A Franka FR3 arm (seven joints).
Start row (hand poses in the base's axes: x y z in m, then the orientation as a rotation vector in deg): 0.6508, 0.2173, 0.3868, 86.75, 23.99, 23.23
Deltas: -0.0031, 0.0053, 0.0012, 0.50, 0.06, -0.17; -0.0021, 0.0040, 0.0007, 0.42, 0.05, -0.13; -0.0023, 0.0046, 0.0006, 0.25, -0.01, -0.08; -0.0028, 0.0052, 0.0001, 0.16, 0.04, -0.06; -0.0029, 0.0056, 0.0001, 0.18, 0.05, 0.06; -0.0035, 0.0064, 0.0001, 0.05, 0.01, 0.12; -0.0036, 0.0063, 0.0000, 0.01, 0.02, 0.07; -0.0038, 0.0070, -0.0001, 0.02, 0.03, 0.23; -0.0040, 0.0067, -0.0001, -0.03, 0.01, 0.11
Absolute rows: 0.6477, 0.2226, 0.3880, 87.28, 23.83, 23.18; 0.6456, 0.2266, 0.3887, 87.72, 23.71, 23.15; 0.6433, 0.2312, 0.3893, 87.97, 23.60, 23.16; 0.6405, 0.2364, 0.3894, 88.14, 23.56, 23.12; 0.6376, 0.2420, 0.3895, 88.32, 23.62, 23.18; 0.6341, 0.2484, 0.3896, 88.35, 23.71, 23.28; 0.6305, 0.2547, 0.3896, 88.35, 23.78, 23.32; 0.6267, 0.2617, 0.3895, 88.34, 23.98, 23.48; 0.6227, 0.2684, 0.3894, 88.30, 24.08, 23.55
